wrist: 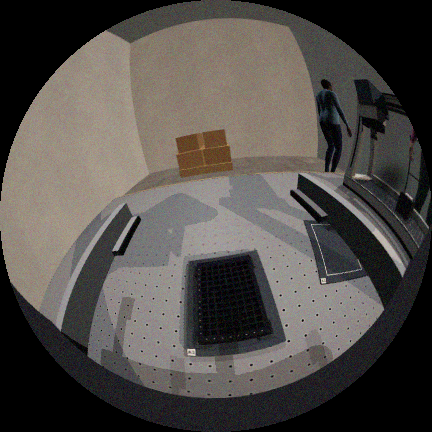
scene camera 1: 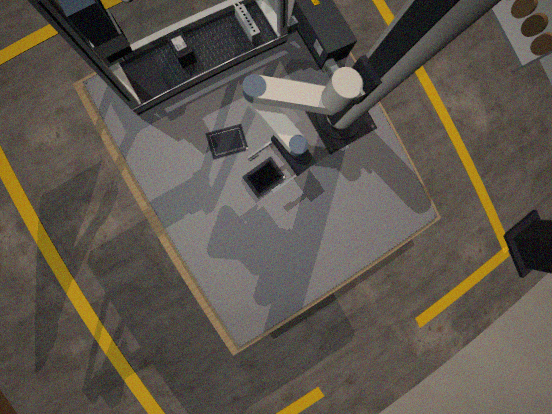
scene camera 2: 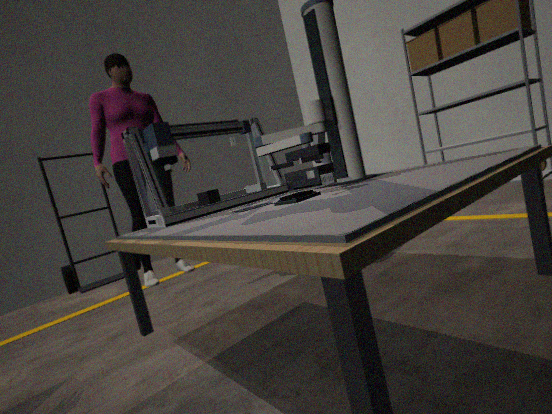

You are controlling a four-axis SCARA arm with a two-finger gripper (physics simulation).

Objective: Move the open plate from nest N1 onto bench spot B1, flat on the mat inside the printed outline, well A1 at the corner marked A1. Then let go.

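Seen in the pictures: gripper, fingertip midpoint: (wrist: 212,194) (scene camera 1: 260,175) (scene camera 2: 284,164); arm's base, origin of the base link: (scene camera 1: 338,116).
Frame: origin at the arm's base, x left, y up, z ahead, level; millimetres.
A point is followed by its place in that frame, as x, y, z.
Note:
The open plate (scene camera 1: 266,176) {92, 39, 480} (scene camera 2: 297,197) (wrist: 231,300) {84, 39, 481} is black with a grid of wells and lies in the dark nest N1 (wrist: 235,349) {81, 25, 413}, whose A1 label (wrist: 191,352) {133, 25, 407} is at the near left corner in the wrist view. Bench spot B1 (scene camera 1: 227,141) {-141, 14, 553} (wrist: 337,250) {-136, 15, 539} is a dark mat with a thin white outline and shows no plate; its small corner label (wrist: 323,280) {-69, 15, 489} is at the near left. My gripper (scene camera 1: 263,173) {89, 164, 518} (wrist: 212,194) {89, 164, 518} is open and empty, above the plate, with its two fingers wide apart on either side. Exact height is hard to tell.
A gantry frame with a dark deck (scene camera 1: 210,45) {-559, 61, 403} (wrist: 380,200) {-452, 63, 621} stands beyond B1, carrying a small block (scene camera 1: 183,50) {-537, 132, 529} (scene camera 2: 208,195) {-516, 108, 560}. A dark box (scene camera 1: 327,37) {-321, 127, -75} stands beside the arm's column (scene camera 2: 341,90) {69, 459, 29}. A person in pink (scene camera 2: 125,115) stands behind the table.

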